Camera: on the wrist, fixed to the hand. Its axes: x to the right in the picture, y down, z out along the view.
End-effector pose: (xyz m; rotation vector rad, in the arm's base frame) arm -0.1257 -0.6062 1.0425 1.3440 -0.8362 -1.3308
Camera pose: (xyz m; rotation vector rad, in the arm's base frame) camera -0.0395 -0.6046 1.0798 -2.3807 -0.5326 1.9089
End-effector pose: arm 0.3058 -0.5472 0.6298 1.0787 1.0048 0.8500
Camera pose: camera 0.2279 -0.5093 0.6662 0.0683 1.8097 -0.3671
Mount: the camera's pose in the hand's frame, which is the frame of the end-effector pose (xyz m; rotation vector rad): 0.0013 0.0506 -0.0792 0.2141 0.3590 -1.5382
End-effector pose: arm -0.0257 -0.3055 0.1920 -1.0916 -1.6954 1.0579
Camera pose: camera 0.0598 -0.2746 0.1682 0.2961 -1.4615 0.0011
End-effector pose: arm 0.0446 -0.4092 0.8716 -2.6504 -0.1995 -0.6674
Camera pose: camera 0.0238 -0.4878 0.9187 -1.6645 -2.0819 -1.3487
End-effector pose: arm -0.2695 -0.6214 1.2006 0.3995 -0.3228 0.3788
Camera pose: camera -0.2713 -0.5436 1.1479 0.6609 0.4195 -1.0266
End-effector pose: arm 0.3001 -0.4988 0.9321 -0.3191 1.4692 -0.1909
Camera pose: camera 0.2182 -0.4590 0.9088 -1.2337 1.2264 -1.6780
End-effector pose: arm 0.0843 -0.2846 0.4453 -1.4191 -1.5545 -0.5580
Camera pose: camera 0.1577 -0.3374 0.4708 0.2994 -2.0658 -1.3398
